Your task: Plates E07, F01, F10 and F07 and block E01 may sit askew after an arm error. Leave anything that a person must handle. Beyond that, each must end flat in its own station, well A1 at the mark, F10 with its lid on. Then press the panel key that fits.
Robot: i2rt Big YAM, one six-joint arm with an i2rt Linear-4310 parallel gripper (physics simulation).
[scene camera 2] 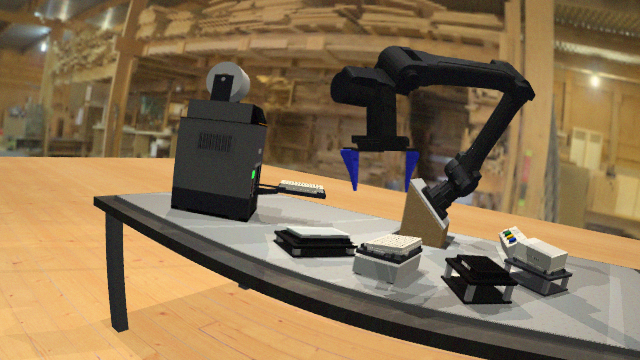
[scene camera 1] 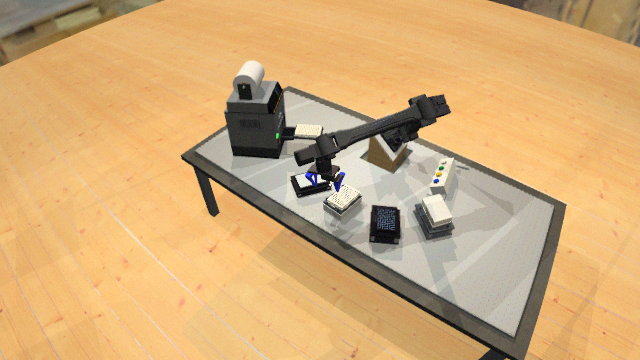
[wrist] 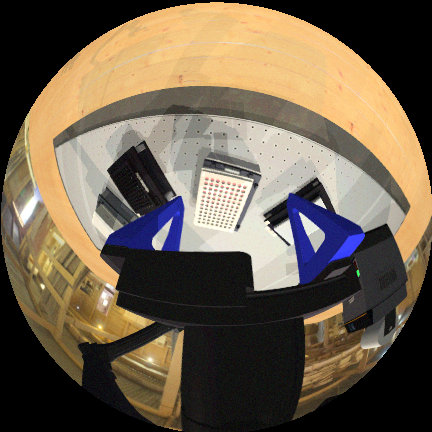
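My gripper (scene camera 1: 326, 188) (scene camera 2: 381, 190) (wrist: 236, 198) is open and empty, above a cream well plate (scene camera 1: 343, 197) (scene camera 2: 394, 243) (wrist: 220, 202). That plate looks slightly tilted on its light grey station (scene camera 2: 386, 269). A white-topped plate (scene camera 1: 301, 180) (scene camera 2: 318, 232) sits on a low black station (scene camera 2: 312, 248) (wrist: 277, 211), partly behind a finger in the wrist view. A dark plate (scene camera 1: 387, 219) (scene camera 2: 481, 266) lies on a black raised stand. A white block (scene camera 1: 437, 209) (scene camera 2: 544, 254) sits on a grey raised stand (scene camera 1: 431, 231). Another cream plate (scene camera 1: 308, 131) (scene camera 2: 302, 187) lies on the machine's extended tray. Labels are unreadable.
A dark machine (scene camera 1: 256, 131) (scene camera 2: 217, 162) (wrist: 382, 275) with a white roll and green light stands at the table's far left. A white key panel (scene camera 1: 442, 188) (scene camera 2: 511, 242) has white, green, yellow and blue keys. The arm's wooden base (scene camera 1: 385, 155) (scene camera 2: 424, 220) stands behind the stations.
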